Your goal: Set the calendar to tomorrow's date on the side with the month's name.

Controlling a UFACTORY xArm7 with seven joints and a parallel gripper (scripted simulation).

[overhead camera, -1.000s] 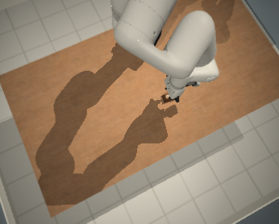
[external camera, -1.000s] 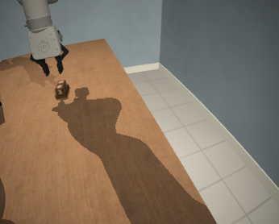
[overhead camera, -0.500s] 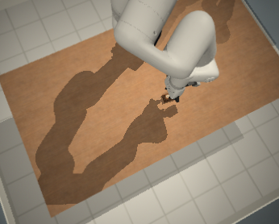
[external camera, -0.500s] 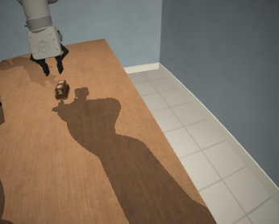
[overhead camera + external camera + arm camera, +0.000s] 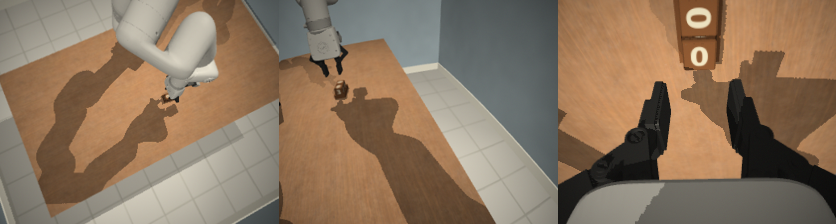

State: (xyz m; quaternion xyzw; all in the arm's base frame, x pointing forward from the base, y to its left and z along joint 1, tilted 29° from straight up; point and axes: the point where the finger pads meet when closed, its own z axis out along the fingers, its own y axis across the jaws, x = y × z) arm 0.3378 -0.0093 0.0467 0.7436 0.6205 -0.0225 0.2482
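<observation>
Now: the brown wooden cube 9 cm below my hand. From my hand the other things lie so: brown wooden tray 2 cm to the left, 11 cm below.
</observation>
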